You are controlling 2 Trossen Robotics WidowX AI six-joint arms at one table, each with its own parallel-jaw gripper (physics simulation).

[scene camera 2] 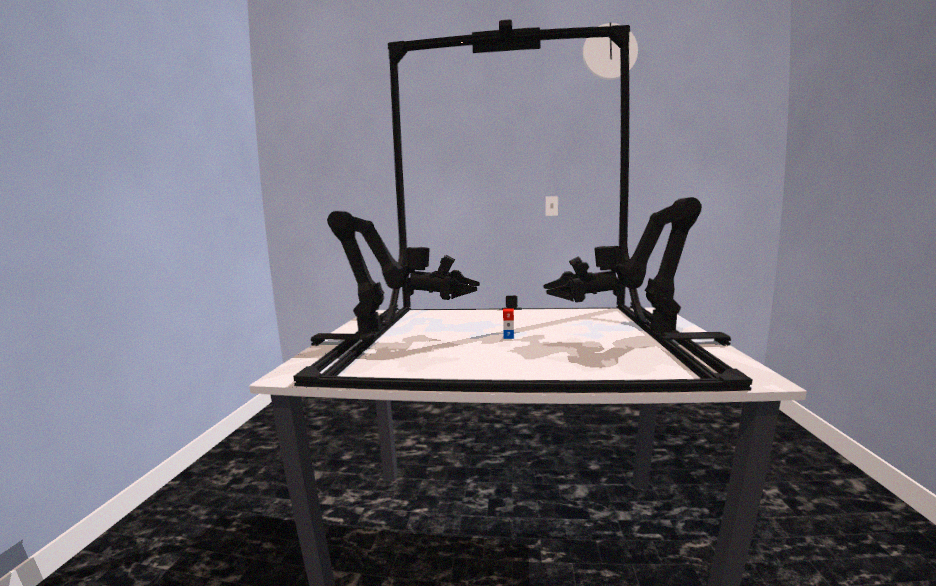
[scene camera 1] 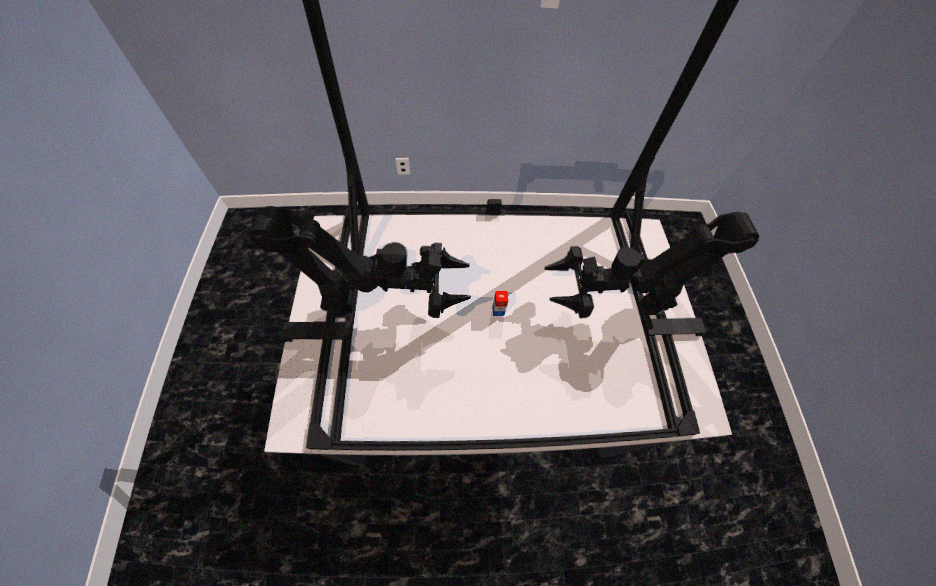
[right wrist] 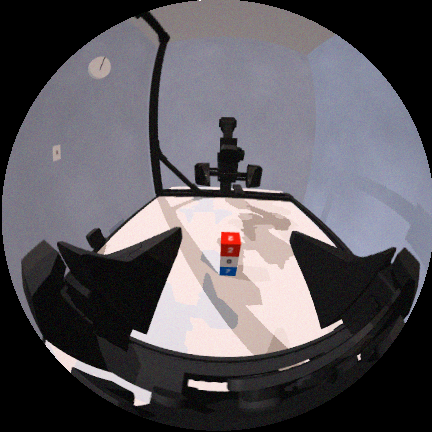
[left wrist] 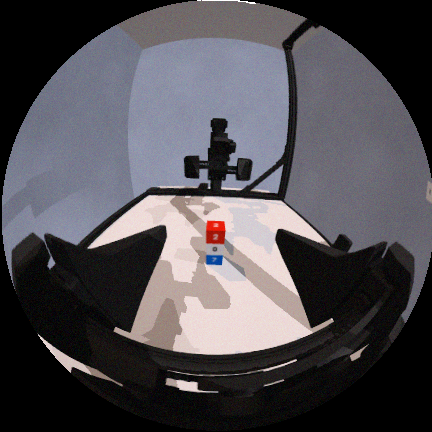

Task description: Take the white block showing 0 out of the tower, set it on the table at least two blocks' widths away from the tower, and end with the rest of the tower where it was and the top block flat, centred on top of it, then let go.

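Places are measured from the left arm's base along level axes (x left, y back, z up), in centimetres.
Pixels of known places: left gripper, fingertip midpoint: (scene camera 2: 544,289) (scene camera 1: 546,283) (right wrist: 228,184) (left wrist: 222,232); right gripper, fingertip midpoint: (scene camera 2: 478,286) (scene camera 1: 470,281) (right wrist: 237,234) (left wrist: 218,174); left arm's base, link origin: (scene camera 2: 663,329) (scene camera 1: 651,305) (right wrist: 224,191); right arm's base, link origin: (scene camera 2: 368,330) (scene camera 1: 340,307) (left wrist: 215,190).
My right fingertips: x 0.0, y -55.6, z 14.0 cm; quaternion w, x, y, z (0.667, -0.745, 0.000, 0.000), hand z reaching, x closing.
Observation:
Ahead of a thing's pixels: the offset from my right fingertips to its top centre. "spot": to the spot under its first point. Level surfaces: height alone.
The tower stands upright near the middle of the table. Its top is a red block @[dx +0.3, dy +8.9, dz -7.3 cm] (scene camera 1: 501,298) (scene camera 2: 508,314) (left wrist: 215,236) (right wrist: 230,249) marked 2. The white block @[dx +0.3, dy +8.9, dz -10.2 cm] (scene camera 2: 508,325) (left wrist: 215,248) (right wrist: 229,261) showing 0 is in the middle, and a blue block @[dx +0.3, dy +8.9, dz -13.0 cm] (scene camera 1: 498,311) (scene camera 2: 508,334) (left wrist: 214,260) (right wrist: 228,271) marked 7 is at the bottom. My left gripper (scene camera 1: 547,283) (left wrist: 222,232) is open and empty, to the right of the tower in scene camera 1 and above table height. My right gripper (scene camera 1: 469,281) (right wrist: 237,234) is open and empty, to the tower's left there, also raised.
A black frame @[spot: dx +36.6, dy +7.8, dz -14.0 cm] (scene camera 1: 504,441) (scene camera 2: 511,383) borders the white table @[dz -15.9 cm] (scene camera 1: 414,414) (scene camera 2: 449,369), with tall posts behind. A small black box @[spot: dx -35.8, dy +9.4, dz -11.5 cm] (scene camera 1: 493,206) (scene camera 2: 511,301) sits at the table's back edge. Arm shadows fall across the table top around the tower.

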